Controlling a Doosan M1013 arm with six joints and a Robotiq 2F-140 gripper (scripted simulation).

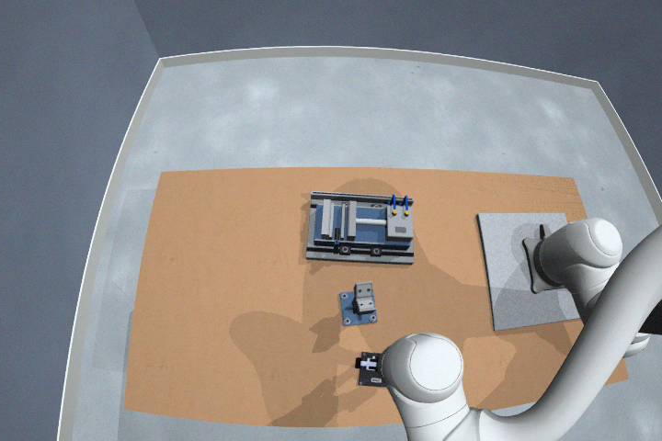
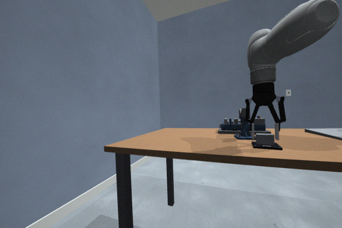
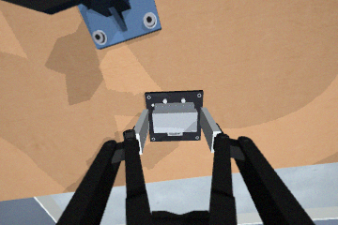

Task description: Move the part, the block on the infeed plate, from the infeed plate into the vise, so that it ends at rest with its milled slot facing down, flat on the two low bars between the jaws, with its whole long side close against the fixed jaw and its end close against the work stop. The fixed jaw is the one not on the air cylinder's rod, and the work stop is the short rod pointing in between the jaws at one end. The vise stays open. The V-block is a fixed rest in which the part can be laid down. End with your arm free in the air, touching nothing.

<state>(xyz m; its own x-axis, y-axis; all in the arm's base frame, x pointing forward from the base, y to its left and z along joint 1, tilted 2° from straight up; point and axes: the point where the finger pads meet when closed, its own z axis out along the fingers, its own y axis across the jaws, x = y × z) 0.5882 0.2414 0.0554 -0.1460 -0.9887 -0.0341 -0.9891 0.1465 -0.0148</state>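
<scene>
Right now my hand is 10 mm to the left of the part and 30 mm above it. Round my hand: work stop 100 mm ahead, 330 mm to the right, 40 mm above; then V-block post 40 mm ahead, 160 mm to the right; then black infeed plate 10 mm to the left, 50 mm below.
</scene>
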